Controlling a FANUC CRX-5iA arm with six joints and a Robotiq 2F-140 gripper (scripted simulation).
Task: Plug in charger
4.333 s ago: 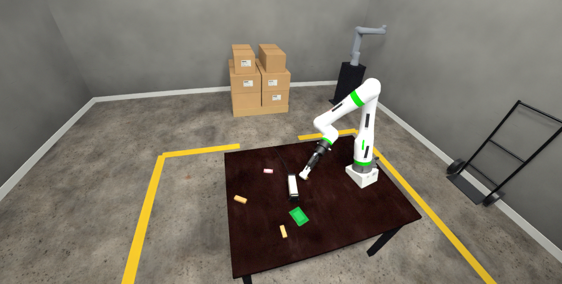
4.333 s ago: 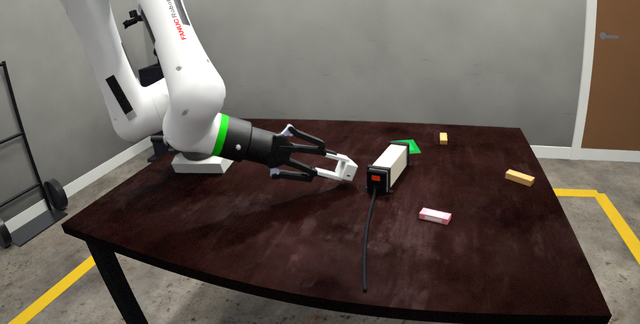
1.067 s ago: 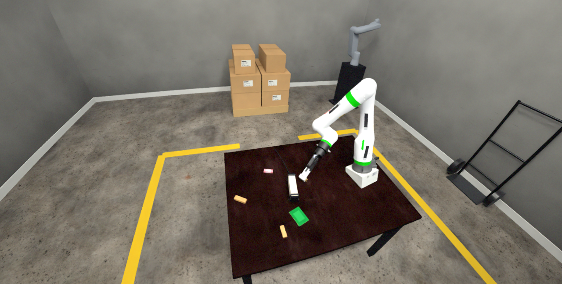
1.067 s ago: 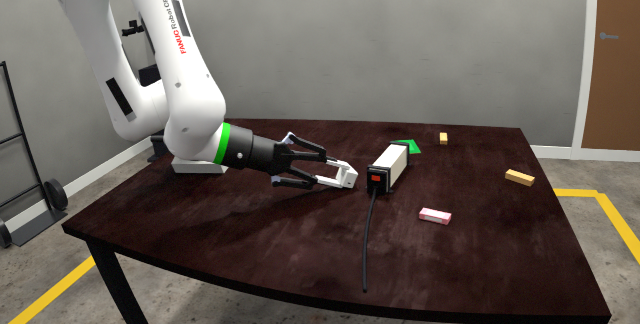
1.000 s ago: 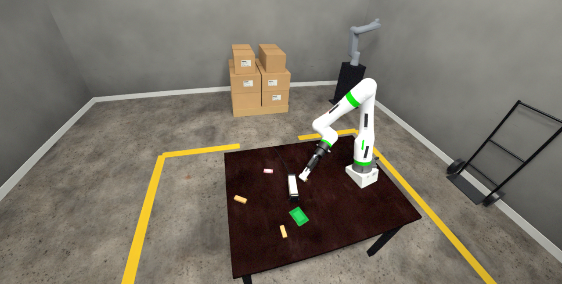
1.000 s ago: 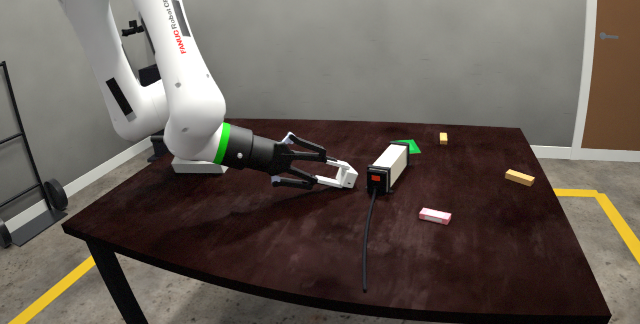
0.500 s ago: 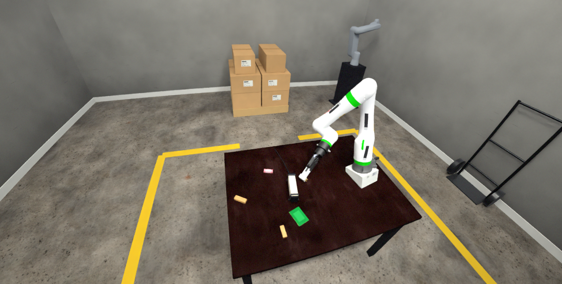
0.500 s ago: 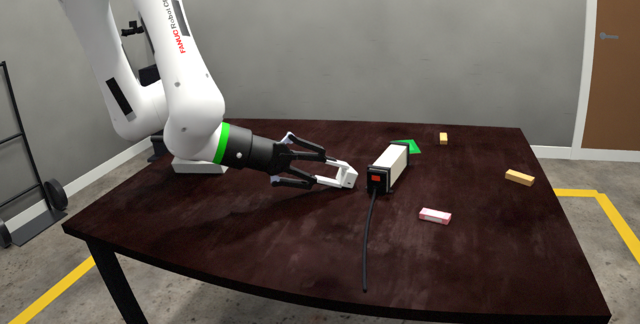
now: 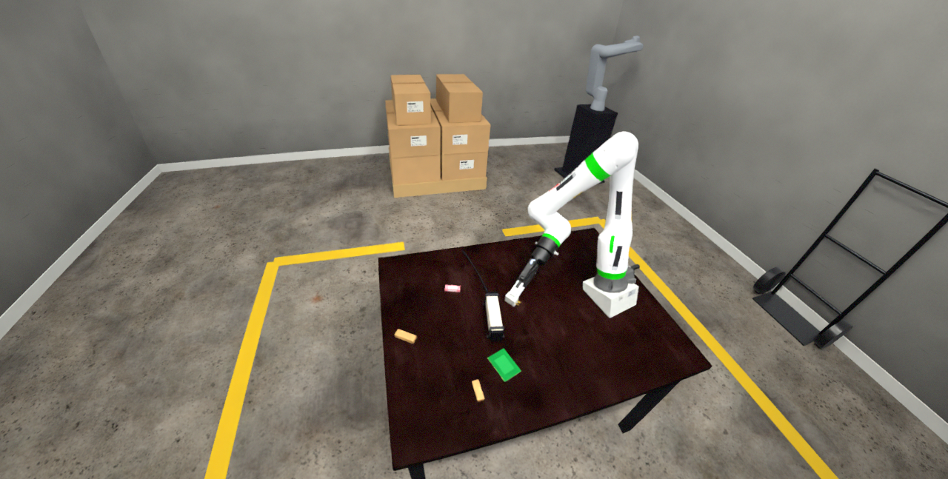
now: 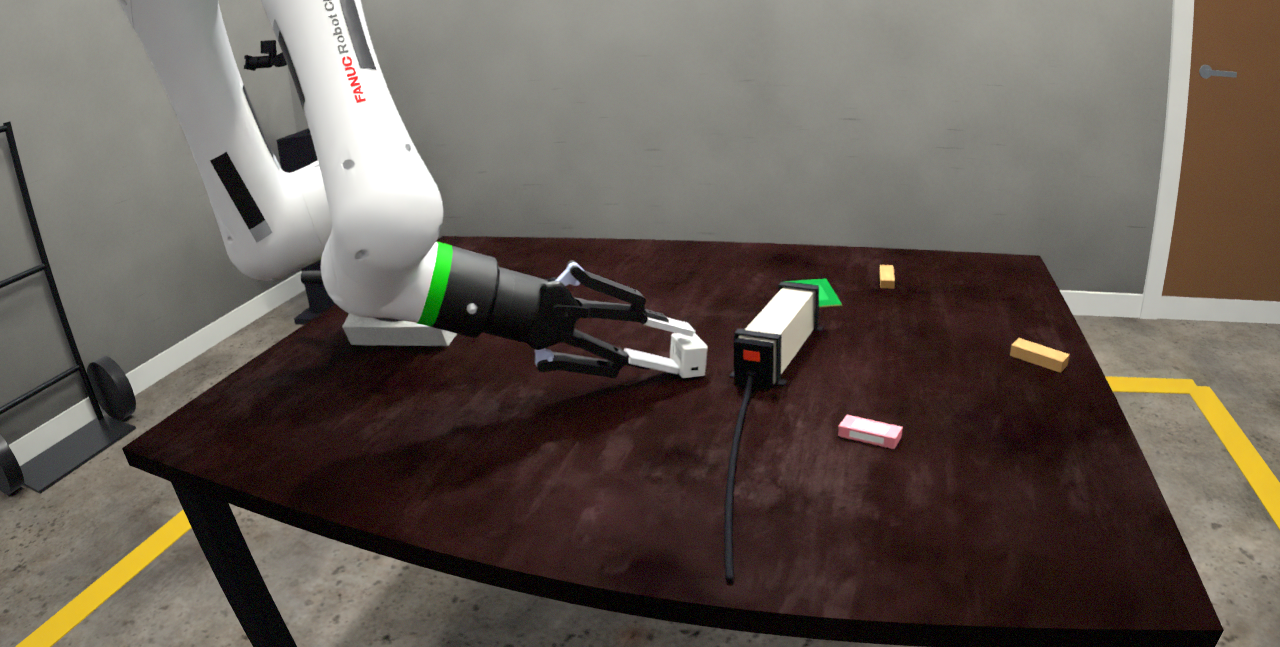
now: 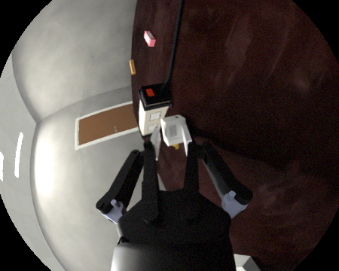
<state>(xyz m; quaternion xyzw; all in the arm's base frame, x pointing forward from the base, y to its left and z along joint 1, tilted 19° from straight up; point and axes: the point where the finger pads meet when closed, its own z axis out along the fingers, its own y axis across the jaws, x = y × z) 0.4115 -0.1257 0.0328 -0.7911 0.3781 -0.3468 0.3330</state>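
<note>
My hand is 3 cm short of the white charger, 2 cm to the right of it and 2 cm above it. Round my hand: power strip (16 cm ahead, 7 cm to the left, 2 cm below); flat piece (19 cm ahead, 27 cm to the left, 4 cm below); red switch (11 cm ahead, 2 cm to the right).
</note>
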